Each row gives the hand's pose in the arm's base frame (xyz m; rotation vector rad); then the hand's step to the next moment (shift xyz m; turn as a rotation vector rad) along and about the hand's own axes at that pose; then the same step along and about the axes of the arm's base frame.
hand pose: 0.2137 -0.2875 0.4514 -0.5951 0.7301 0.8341
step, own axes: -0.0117 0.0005 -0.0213 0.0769 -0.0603 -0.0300
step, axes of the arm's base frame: -0.0130 -0.0201 -0.0041 0.0750 -0.0202 -0.0664
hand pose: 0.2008 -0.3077 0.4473 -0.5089 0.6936 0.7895
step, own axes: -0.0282 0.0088 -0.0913 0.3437 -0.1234 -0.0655
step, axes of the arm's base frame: -0.0547 -0.0666 -0.0421 0.2466 0.0426 -0.2739
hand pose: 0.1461 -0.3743 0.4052 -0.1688 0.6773 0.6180
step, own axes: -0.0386 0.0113 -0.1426 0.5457 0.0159 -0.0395
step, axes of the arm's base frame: -0.1064 -0.0578 -0.0854 0.3020 0.2609 -0.3746
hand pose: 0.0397 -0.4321 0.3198 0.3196 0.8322 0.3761
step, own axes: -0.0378 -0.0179 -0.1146 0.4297 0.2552 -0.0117
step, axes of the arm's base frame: -0.1072 -0.0180 -0.0553 0.2048 0.4183 -0.1816
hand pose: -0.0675 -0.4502 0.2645 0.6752 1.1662 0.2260
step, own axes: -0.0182 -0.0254 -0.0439 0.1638 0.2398 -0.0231
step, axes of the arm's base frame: -0.0512 -0.0127 -0.0110 0.0861 0.2781 0.0116
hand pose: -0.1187 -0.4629 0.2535 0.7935 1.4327 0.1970
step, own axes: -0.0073 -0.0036 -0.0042 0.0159 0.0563 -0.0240
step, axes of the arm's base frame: -0.0063 -0.0053 0.0040 -0.0009 0.0593 0.0220
